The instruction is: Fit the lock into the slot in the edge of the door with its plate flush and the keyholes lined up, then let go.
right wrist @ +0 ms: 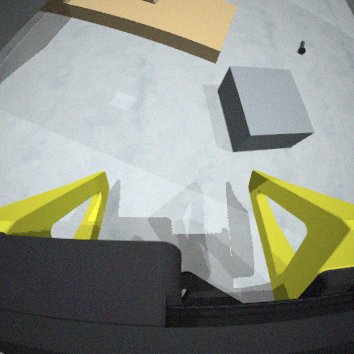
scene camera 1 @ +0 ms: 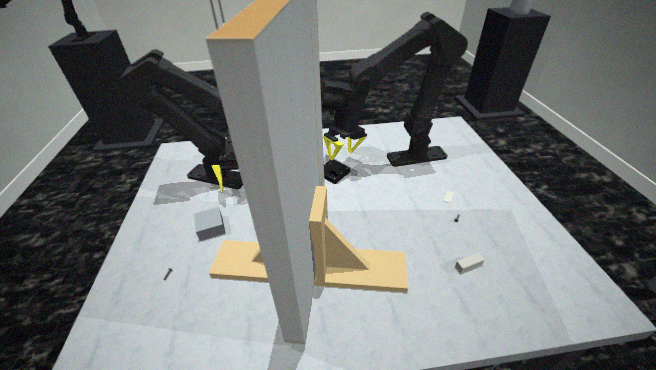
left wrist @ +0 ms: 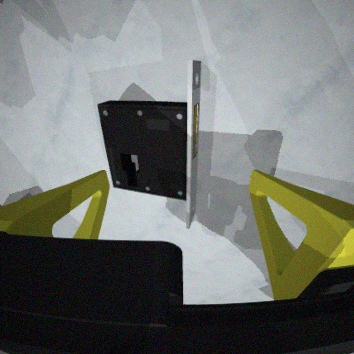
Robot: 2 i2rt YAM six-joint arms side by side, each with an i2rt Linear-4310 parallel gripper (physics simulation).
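Places are measured from the left arm's base along level axes (x right, y ahead, z up), in metres.
Where they show: left gripper, between the fingertips: [scene camera 1: 340, 155] [left wrist: 178, 177]; right gripper, between the fingertips: [right wrist: 178, 178] [scene camera 1: 239, 191]; left arm's base, origin of its link: [scene camera 1: 416, 157].
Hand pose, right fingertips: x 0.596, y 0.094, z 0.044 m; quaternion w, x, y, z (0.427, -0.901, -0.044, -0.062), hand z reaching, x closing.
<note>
Each offset is from my right fingertips to the centre of the thing.
The lock is a black case @(dz -0.034, dx -0.296, dy -0.073 m) [scene camera 1: 337, 171] [left wrist: 146, 147] with a thin metal plate along one side and a keyhole cut-out. It lies on the table behind the door, to its right in scene camera 1. My left gripper [scene camera 1: 341, 155] [left wrist: 178, 177] is open and empty above the lock, whose case and plate show between and beyond the fingers in the left wrist view. The tall grey door [scene camera 1: 285, 125] stands upright in a wooden stand; its slot does not show. My right gripper [right wrist: 178, 178] is open and empty over the table, left of the door; one finger is hidden in scene camera 1.
The wooden stand [scene camera 1: 385, 257] [right wrist: 165, 22] crosses under the door. A grey block @(dz -0.026, dx +0.086, dy +0.084 m) [scene camera 1: 209, 224] [right wrist: 272, 102] and a screw @(dz -0.041, dx +0.179, dy +0.217 m) [scene camera 1: 168, 273] [right wrist: 301, 48] lie left of the door. A pale block @(dz -0.033, dx -0.533, dy +0.353 m) [scene camera 1: 470, 263], a small screw @(dz -0.041, dx -0.585, dy +0.206 m) [scene camera 1: 457, 218] and a cream piece @(dz -0.043, dx -0.605, dy +0.119 m) [scene camera 1: 449, 197] lie at the right.
</note>
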